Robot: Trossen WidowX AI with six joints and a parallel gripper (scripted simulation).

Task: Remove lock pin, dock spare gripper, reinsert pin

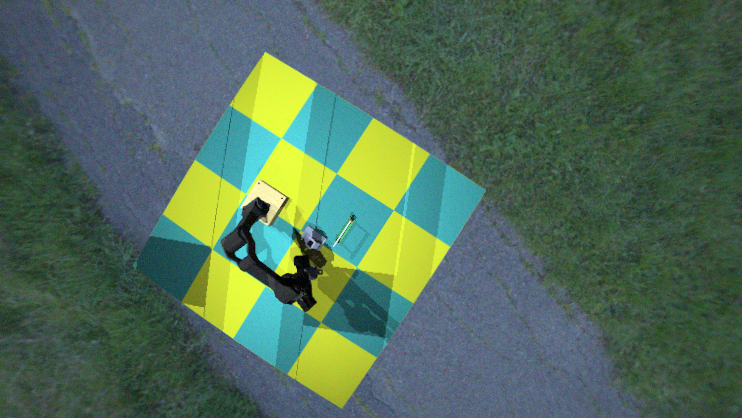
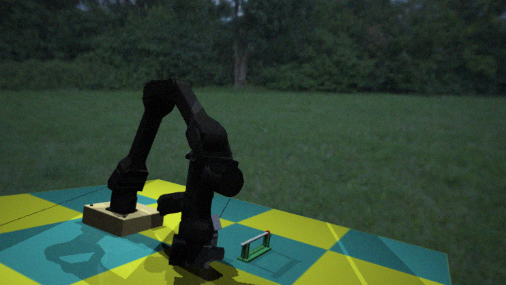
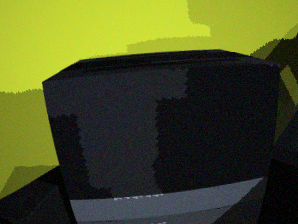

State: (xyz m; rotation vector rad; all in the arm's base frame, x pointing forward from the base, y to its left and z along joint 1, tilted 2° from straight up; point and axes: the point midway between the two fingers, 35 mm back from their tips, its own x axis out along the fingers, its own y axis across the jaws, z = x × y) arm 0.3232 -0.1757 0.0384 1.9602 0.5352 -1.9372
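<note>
My gripper tip is 10 mm to the right of the spare gripper, 10 mm below it and 10 mm short of it. Round my gripper tip: green cradle 240 mm to the left, 70 mm ahead, 30 mm below; socket 140 mm to the left, 40 mm behind.
</note>
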